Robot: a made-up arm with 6 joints. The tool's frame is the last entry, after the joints. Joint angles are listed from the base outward.
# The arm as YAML. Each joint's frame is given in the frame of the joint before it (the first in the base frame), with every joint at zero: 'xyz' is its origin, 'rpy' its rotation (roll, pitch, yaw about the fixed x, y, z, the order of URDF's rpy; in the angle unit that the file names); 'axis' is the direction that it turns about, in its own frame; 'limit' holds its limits. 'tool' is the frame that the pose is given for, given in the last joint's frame.
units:
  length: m
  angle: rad
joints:
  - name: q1
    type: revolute
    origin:
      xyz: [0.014, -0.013, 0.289]
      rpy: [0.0, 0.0, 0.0]
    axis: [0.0, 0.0, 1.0]
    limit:
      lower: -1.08
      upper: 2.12
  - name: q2
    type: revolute
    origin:
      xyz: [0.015, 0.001, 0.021]
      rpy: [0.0, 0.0, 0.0]
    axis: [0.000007, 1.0, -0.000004]
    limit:
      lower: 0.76
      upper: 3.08
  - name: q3
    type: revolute
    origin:
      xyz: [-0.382, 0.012, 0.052]
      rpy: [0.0, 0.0, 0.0]
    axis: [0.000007, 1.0, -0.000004]
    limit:
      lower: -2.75
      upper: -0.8
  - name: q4
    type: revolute
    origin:
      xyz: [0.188, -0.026, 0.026]
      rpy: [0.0, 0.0, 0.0]
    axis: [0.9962, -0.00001, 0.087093]
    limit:
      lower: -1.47
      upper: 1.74
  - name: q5
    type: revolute
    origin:
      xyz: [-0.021, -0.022, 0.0]
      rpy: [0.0, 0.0, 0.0]
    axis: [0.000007, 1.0, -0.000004]
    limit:
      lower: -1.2
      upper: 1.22
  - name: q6
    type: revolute
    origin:
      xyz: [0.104, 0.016, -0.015]
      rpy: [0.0, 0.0, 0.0]
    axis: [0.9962, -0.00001, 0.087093]
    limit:
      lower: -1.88
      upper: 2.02
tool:
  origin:
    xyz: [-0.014, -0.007, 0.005]
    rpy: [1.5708, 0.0, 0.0]
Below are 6 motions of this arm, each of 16 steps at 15 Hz.
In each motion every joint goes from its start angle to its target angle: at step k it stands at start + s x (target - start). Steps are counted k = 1, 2, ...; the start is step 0. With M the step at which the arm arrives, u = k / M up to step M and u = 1 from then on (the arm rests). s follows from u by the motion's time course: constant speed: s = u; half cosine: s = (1 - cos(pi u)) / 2; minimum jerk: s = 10 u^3 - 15 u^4 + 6 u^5.
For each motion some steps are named. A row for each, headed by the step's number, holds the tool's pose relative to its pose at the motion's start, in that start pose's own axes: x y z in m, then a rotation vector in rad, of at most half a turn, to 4 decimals.
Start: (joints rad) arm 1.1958 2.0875 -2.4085 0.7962 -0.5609 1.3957
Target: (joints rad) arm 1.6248 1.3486 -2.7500 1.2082 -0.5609 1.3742
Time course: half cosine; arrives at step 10
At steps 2, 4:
2: 0.0013 -0.0419 -0.0341 0.0950 0.0613 -0.0458
4: -0.0117 -0.1346 -0.1367 0.3593 0.2105 -0.1604

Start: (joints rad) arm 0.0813 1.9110 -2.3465 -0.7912 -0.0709 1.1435
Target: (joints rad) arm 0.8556 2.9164 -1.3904 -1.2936 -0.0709 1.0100
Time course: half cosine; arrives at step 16
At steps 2, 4, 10, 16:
2: 0.0103 -0.0338 -0.0005 -0.0053 -0.0007 -0.0793
4: 0.0280 -0.1324 -0.0089 -0.0314 0.0124 -0.3068
10: -0.1425 -0.5617 -0.1171 -0.3814 0.3736 -1.4189
16: -0.3587 -0.6711 -0.1374 -0.7120 0.7370 -1.9780

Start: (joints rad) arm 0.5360 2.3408 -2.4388 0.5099 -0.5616 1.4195
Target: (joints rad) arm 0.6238 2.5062 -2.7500 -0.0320 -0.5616 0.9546
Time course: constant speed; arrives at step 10
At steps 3, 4, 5, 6, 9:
3: 0.0021 -0.0153 0.0099 -0.2539 0.0326 -0.1099
4: 0.0023 -0.0206 0.0131 -0.3391 0.0482 -0.1436
5: 0.0022 -0.0260 0.0162 -0.4245 0.0660 -0.1758
6: 0.0018 -0.0314 0.0193 -0.5101 0.0861 -0.2063
9: -0.0010 -0.0484 0.0283 -0.7677 0.1589 -0.2870

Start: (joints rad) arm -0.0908 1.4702 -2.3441 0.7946 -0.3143 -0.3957
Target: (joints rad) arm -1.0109 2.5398 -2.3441 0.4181 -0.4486 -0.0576
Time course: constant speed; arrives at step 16
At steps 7, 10, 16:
7: 0.0102 -0.1607 0.2450 -0.4102 -0.3440 -0.2022
10: -0.0316 -0.1790 0.3803 -0.5536 -0.5201 -0.2783
16: -0.2072 -0.1271 0.6256 -0.7600 -0.9175 -0.4063

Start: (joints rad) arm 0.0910 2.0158 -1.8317 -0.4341 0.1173 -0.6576
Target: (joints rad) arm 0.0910 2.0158 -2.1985 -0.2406 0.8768 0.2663
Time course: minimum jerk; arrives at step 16
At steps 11, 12, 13, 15, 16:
11: -0.0273 -0.0094 0.0237 0.9276 0.1483 -0.3459
12: -0.0312 -0.0096 0.0248 1.0127 0.1567 -0.3799
13: -0.0341 -0.0097 0.0255 1.0731 0.1621 -0.4046
15: -0.0367 -0.0098 0.0261 1.1242 0.1663 -0.4259
16: -0.0368 -0.0098 0.0261 1.1266 0.1665 -0.4270

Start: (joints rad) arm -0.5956 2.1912 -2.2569 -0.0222 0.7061 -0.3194
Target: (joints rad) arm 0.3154 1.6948 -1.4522 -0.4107 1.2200 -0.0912
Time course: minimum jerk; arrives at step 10
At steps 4, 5, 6, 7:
4: -0.0674 0.0046 -0.1218 -0.2197 0.1841 -0.1850
5: -0.1165 -0.0083 -0.1748 -0.3659 0.2523 -0.2829
6: -0.1686 -0.0298 -0.2129 -0.5235 0.2913 -0.3694
7: -0.2123 -0.0527 -0.2329 -0.6632 0.3009 -0.4302

